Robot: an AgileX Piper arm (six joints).
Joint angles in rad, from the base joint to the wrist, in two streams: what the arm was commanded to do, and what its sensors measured. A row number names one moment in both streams.
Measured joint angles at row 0:
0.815 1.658 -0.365 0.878 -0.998 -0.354
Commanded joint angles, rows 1 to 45:
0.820 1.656 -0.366 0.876 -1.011 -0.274
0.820 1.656 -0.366 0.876 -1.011 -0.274
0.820 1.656 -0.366 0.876 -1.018 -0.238
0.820 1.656 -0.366 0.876 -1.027 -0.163
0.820 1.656 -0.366 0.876 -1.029 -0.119
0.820 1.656 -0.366 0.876 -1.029 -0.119
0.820 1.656 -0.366 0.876 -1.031 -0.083
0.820 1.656 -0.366 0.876 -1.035 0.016
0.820 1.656 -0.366 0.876 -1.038 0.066
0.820 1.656 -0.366 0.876 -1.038 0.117
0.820 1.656 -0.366 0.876 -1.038 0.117
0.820 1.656 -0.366 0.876 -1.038 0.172
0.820 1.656 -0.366 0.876 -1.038 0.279
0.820 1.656 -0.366 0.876 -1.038 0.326
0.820 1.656 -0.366 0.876 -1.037 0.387
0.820 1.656 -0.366 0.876 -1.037 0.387
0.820 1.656 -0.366 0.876 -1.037 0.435
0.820 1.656 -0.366 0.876 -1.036 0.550
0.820 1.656 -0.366 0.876 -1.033 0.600
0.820 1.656 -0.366 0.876 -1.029 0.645
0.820 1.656 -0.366 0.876 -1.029 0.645
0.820 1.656 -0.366 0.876 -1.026 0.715
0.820 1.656 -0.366 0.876 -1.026 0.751
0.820 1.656 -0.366 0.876 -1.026 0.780
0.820 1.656 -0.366 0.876 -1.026 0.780
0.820 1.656 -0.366 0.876 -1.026 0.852
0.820 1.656 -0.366 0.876 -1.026 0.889
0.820 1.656 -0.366 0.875 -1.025 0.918
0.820 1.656 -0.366 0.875 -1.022 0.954
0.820 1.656 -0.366 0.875 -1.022 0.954
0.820 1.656 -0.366 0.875 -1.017 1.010
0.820 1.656 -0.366 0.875 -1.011 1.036
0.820 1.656 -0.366 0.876 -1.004 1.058
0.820 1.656 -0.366 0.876 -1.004 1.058
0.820 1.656 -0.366 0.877 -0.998 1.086
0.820 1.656 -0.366 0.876 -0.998 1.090
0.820 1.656 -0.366 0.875 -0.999 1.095
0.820 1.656 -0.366 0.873 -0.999 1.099
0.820 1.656 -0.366 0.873 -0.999 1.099
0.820 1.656 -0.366 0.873 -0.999 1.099
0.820 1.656 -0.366 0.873 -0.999 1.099
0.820 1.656 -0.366 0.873 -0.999 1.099
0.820 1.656 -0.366 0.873 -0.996 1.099
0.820 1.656 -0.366 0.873 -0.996 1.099
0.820 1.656 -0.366 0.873 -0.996 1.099
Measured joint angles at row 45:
0.817 1.658 -0.365 0.884 -0.997 1.089
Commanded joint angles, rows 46 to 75:
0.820 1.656 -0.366 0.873 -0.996 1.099
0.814 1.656 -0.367 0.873 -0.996 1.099
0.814 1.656 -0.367 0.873 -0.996 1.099
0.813 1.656 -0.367 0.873 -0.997 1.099
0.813 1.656 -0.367 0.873 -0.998 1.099
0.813 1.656 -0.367 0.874 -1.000 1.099
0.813 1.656 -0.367 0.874 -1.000 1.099
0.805 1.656 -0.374 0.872 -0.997 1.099
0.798 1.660 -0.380 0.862 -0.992 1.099
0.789 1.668 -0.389 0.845 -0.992 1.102
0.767 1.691 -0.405 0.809 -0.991 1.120
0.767 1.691 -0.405 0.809 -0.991 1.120
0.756 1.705 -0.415 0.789 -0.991 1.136
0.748 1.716 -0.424 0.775 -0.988 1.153
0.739 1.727 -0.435 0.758 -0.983 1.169
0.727 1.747 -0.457 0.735 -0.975 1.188
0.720 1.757 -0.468 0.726 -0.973 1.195
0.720 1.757 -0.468 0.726 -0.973 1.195
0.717 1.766 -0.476 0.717 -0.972 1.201
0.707 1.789 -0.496 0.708 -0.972 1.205
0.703 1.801 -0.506 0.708 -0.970 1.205
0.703 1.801 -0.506 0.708 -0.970 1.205
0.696 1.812 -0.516 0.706 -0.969 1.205
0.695 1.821 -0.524 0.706 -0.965 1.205
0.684 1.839 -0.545 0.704 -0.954 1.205
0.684 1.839 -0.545 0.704 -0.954 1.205
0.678 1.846 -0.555 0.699 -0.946 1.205
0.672 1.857 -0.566 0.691 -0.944 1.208
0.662 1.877 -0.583 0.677 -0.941 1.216
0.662 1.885 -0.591 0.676 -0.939 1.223
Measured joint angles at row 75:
0.672 1.866 -0.566 0.701 -0.946 1.210
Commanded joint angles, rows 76 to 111:
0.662 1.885 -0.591 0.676 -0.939 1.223
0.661 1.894 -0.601 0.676 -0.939 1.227
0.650 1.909 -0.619 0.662 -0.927 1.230
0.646 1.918 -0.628 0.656 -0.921 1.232
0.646 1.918 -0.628 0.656 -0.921 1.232
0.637 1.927 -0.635 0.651 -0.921 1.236
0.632 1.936 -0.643 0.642 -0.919 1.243
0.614 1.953 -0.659 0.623 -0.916 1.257
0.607 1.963 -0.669 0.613 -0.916 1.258
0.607 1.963 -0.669 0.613 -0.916 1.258
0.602 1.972 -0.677 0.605 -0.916 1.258
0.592 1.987 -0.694 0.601 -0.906 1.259
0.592 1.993 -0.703 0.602 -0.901 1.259
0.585 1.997 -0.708 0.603 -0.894 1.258
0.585 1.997 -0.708 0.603 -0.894 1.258
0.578 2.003 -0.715 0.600 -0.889 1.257
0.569 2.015 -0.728 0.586 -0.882 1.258
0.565 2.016 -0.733 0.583 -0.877 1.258
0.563 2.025 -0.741 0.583 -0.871 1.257
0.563 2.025 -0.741 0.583 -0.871 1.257
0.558 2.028 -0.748 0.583 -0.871 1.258
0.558 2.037 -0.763 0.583 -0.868 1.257
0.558 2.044 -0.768 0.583 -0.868 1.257
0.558 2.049 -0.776 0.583 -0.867 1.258
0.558 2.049 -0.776 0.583 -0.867 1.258
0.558 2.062 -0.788 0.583 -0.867 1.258
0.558 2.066 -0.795 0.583 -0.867 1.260
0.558 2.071 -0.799 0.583 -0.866 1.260
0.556 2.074 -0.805 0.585 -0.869 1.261
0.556 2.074 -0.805 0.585 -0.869 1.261
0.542 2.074 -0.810 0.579 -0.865 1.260
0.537 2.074 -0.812 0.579 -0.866 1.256
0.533 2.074 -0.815 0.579 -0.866 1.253
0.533 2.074 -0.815 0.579 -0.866 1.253
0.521 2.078 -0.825 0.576 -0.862 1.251
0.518 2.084 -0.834 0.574 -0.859 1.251
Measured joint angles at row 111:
0.532 2.073 -0.813 0.590 -0.864 1.262
